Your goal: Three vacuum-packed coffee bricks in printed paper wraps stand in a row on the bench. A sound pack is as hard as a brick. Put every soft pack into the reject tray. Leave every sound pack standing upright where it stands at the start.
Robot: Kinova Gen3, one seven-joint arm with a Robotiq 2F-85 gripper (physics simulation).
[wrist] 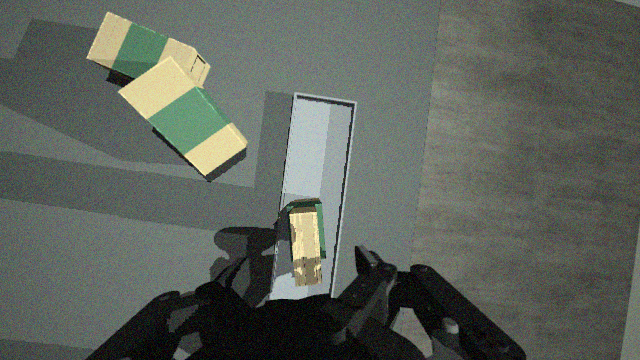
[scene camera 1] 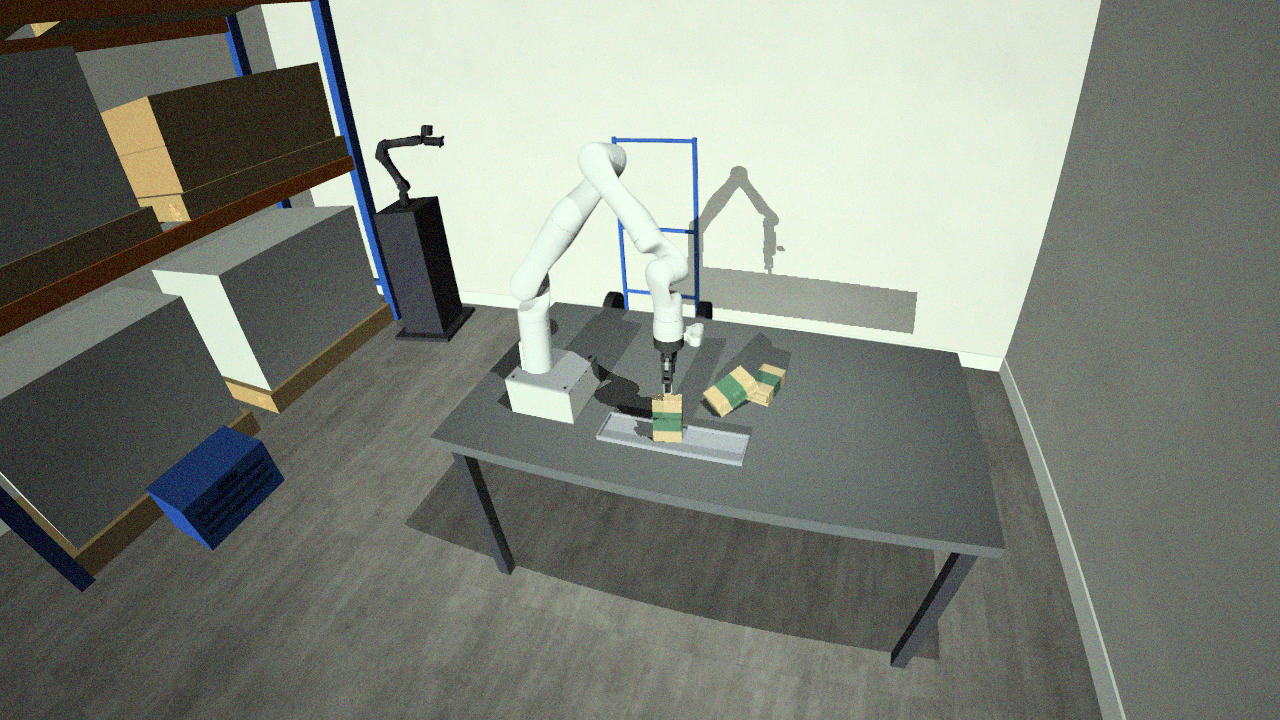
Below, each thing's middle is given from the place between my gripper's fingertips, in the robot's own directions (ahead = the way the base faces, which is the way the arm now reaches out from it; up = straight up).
The grey reject tray (wrist: 320, 139) is 210 mm below my hand, 10 mm to the right of it and 10 mm ahead of it.
